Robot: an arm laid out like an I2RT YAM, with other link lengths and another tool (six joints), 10 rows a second.
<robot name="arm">
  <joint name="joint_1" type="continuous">
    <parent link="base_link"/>
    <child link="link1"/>
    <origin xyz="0 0 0.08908" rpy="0 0 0"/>
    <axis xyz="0 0 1"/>
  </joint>
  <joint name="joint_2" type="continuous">
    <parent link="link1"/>
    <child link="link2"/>
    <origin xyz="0.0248 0.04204 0.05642" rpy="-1.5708 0 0"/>
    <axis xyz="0 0 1"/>
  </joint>
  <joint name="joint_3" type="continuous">
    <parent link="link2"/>
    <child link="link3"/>
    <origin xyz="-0.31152 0 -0.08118" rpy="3.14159 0 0"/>
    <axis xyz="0 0 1"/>
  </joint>
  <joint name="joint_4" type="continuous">
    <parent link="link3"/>
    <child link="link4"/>
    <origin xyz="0.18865 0.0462 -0.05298" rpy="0 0 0"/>
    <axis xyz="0 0 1"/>
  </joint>
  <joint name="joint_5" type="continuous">
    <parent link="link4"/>
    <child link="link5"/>
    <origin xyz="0.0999 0.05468 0.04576" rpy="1.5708 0 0"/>
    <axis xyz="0 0 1"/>
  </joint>
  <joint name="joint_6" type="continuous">
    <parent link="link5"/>
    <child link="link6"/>
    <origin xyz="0.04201 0 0.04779" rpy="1.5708 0 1.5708"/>
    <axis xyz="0 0 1"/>
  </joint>
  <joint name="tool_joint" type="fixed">
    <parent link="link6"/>
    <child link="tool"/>
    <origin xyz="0.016 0.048 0.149" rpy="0 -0.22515 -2.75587"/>
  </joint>
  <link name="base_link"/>
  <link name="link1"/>
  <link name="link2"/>
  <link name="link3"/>
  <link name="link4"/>
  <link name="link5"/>
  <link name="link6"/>
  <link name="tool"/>
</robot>
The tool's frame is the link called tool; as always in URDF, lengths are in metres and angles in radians. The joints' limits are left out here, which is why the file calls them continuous.
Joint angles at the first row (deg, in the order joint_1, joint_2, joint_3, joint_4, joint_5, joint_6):
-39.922, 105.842, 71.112, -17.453, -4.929, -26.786
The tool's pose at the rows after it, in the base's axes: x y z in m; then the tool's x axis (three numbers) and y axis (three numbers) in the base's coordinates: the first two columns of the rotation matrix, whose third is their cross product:
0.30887, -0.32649, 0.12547, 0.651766, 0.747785, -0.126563, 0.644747, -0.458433, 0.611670
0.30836, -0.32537, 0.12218, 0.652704, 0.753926, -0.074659, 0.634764, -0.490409, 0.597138
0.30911, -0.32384, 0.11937, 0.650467, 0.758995, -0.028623, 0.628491, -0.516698, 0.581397
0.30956, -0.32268, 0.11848, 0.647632, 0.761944, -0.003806, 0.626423, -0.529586, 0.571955
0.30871, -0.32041, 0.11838, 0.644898, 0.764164, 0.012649, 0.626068, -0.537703, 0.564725
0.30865, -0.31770, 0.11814, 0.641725, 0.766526, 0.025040, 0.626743, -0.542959, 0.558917
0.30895, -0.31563, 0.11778, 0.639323, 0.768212, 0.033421, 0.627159, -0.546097, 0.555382
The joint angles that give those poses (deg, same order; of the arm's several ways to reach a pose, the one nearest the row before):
-40.993, 105.951, 71.614, -18.371, -7.093, -26.545
-42.392, 106.847, 73.077, -20.162, -10.349, -25.933
-43.462, 107.853, 74.673, -21.976, -13.212, -25.474
-44.010, 108.378, 75.680, -23.179, -14.787, -25.322
-44.337, 108.422, 76.054, -24.055, -15.835, -25.256
-44.424, 108.421, 76.224, -24.642, -16.579, -25.146
-44.424, 108.422, 76.248, -24.905, -17.059, -25.037

